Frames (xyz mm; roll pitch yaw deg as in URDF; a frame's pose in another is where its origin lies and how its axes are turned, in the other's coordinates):
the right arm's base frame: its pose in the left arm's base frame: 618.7 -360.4 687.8 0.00 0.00 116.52
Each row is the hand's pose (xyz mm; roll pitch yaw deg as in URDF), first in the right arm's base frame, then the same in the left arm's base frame.
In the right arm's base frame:
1: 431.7 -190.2 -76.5 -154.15 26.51 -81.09
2: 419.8 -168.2 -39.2 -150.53 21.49 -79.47
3: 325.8 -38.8 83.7 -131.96 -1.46 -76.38
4: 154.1 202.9 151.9 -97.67 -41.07 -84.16
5: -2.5 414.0 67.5 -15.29 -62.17 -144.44
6: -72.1 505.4 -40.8 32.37 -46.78 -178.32
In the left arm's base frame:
1: 596.1 110.8 611.3 -154.15 26.51 35.43
2: 581.8 90.3 648.6 -150.53 21.49 37.05
3: 507.9 -51.6 771.5 -131.96 -1.46 40.14
4: 368.3 -313.1 839.7 -97.67 -41.07 32.36
5: 249.4 -547.5 755.3 -15.29 -62.17 -27.92
6: 198.7 -650.6 647.0 32.37 -46.78 -61.80

